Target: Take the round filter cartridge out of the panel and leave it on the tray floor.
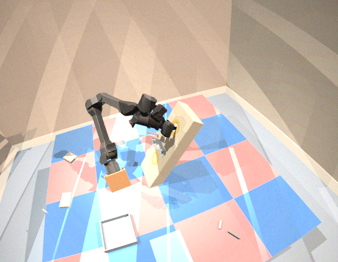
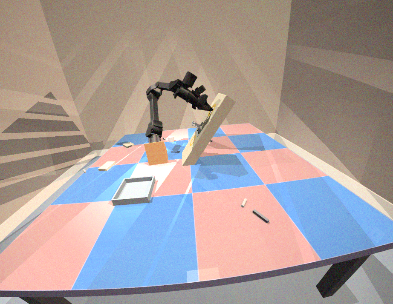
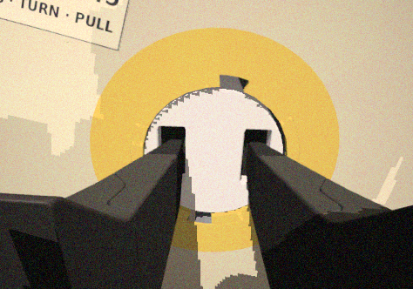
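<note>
Right now the white round filter cartridge is 10 mm below my gripper tip and 10 mm ahead of it. The rest, counted from my gripper tip: grey tray (420 mm behind, 270 mm below, 250 mm to the right).
</note>
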